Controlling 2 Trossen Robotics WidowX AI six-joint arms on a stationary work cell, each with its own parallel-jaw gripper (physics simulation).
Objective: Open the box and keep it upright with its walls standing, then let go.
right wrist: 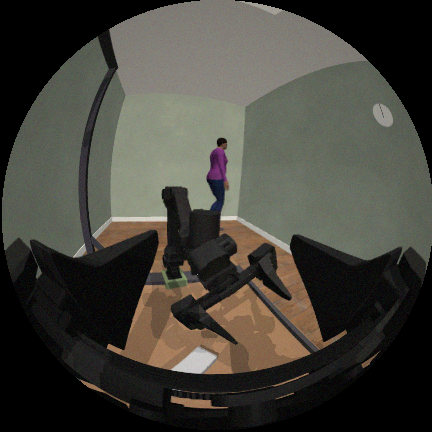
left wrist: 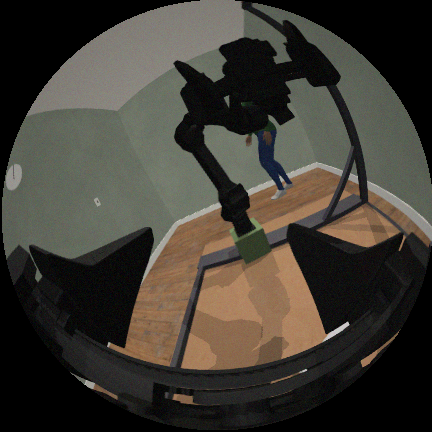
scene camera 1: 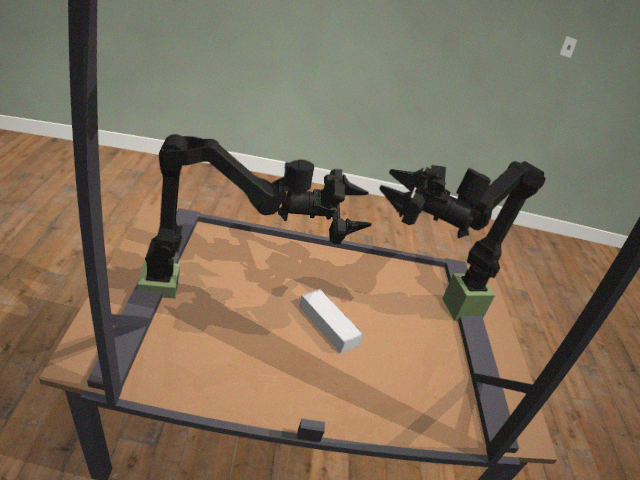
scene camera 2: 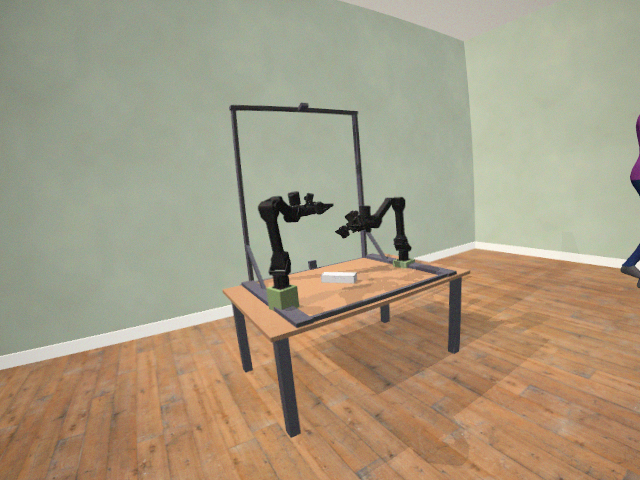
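Seen in the pictures: left gripper, between the fingertips: [right wrist: 265, 321] [left wrist: 221, 232] [scene camera 1: 369, 208] [scene camera 2: 340, 228]; right gripper, between the fingertips: [right wrist: 227, 240] [left wrist: 230, 34] [scene camera 1: 385, 178] [scene camera 2: 331, 204]; left arm's base, origin of its link: [right wrist: 173, 274] [scene camera 1: 159, 273] [scene camera 2: 403, 259]; right arm's base, origin of its link: [left wrist: 244, 228] [scene camera 1: 474, 284] [scene camera 2: 281, 286].
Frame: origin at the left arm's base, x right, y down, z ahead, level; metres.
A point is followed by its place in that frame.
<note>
A long white box [scene camera 1: 330, 321] @[x 0.138, y -0.005, z 0.453 m] [scene camera 2: 339, 277] @[x 0.084, y 0.007, z 0.481 m] lies on the table with its top looking closed. Part of the box [right wrist: 196, 360] @[x 0.070, y -0.005, z 0.435 m] also shows low in the right wrist view, above the gripper body. My left gripper [scene camera 1: 369, 208] @[x 0.009, y -0.273, z 0.515 m] [scene camera 2: 338, 231] @[x 0.009, y -0.273, z 0.515 m] [left wrist: 221, 232] @[x 0.009, y -0.273, z 0.515 m] [right wrist: 265, 321] @[x 0.009, y -0.273, z 0.515 m] is open and empty, well above the table and beyond the box in scene camera 1. My right gripper [scene camera 1: 385, 179] @[x 0.077, y -0.395, z 0.507 m] [scene camera 2: 331, 206] @[x 0.077, y -0.395, z 0.507 m] [left wrist: 230, 34] is open and empty, also high above the table, its fingers pointing toward the left gripper. Neither gripper touches the box.
The table [scene camera 1: 248, 372] @[x 0.283, y 0.039, z 0.247 m] [scene camera 2: 258, 324] @[x -0.058, y 0.039, z 1.069 m] carries a dark rail frame [scene camera 1: 227, 424] @[x 0.431, y 0.039, z 0.201 m] round its edge. A small dark block [scene camera 1: 311, 429] @[x 0.471, y -0.015, z 0.370 m] sits on the near rail. Dark uprights [scene camera 1: 88, 206] @[x 0.404, y -0.459, z -0.043 m] [scene camera 2: 239, 191] @[x 0.515, y -0.509, z 0.808 m] stand at the table's sides. The two gripper tips are close to each other.
</note>
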